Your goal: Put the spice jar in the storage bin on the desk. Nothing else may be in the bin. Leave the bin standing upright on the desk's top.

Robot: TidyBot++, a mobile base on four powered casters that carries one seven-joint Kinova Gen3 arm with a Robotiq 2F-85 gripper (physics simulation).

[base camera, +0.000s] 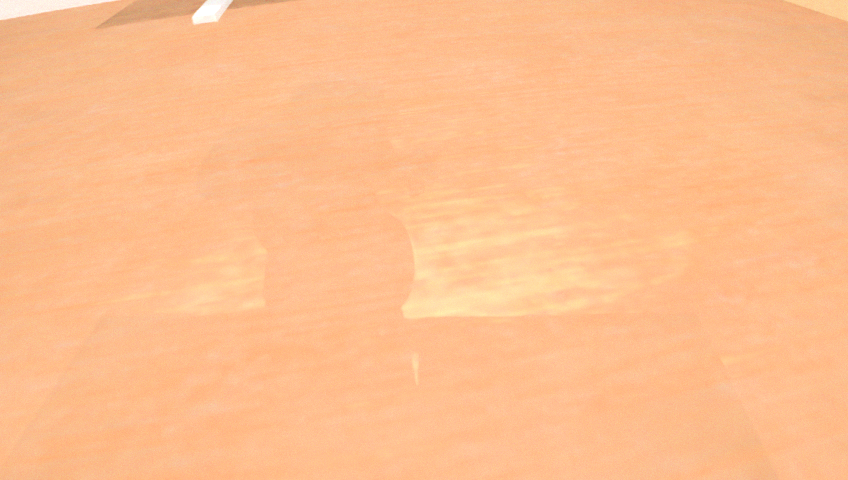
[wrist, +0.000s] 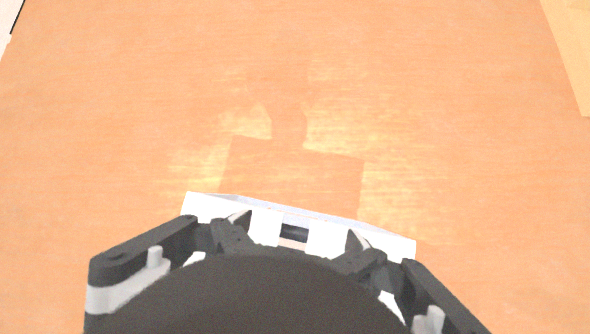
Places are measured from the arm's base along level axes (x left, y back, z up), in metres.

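Pixels of known places: gripper, fingertip midpoint: [wrist: 297,229].
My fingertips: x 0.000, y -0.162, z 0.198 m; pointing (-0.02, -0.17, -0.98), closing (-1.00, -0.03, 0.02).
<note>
Behind a point stands the place of what it marks.
In the wrist view my gripper [wrist: 297,229] @(y -0.162, x 0.000, z 0.198 m) is open wide and empty, its dark fingers spread to either side. It points down over a white flat part of the robot's own base [wrist: 213,207] @(y -0.130, x 0.181, z -0.014 m). Beyond it lies orange wooden floor [wrist: 293,64] @(y -0.835, x 0.167, z -0.396 m) [base camera: 527,132] @(y -0.793, x -0.137, z -0.396 m) with the robot's shadow [wrist: 293,173] @(y -0.287, x 0.051, z -0.396 m) on it. The base camera shows only this floor and the same shadow [base camera: 336,264] @(y -0.488, x 0.118, z -0.396 m).
A white bar-shaped object [base camera: 212,11] with a brown shadow beside it lies at the far top left of the base view. A strip of white wall [base camera: 39,7] @(y -2.188, x 1.827, z -0.372 m) shows at the top left corner. A pale corner [base camera: 826,5] @(y -1.590, x -1.185, z -0.372 m) shows at the top right.
</note>
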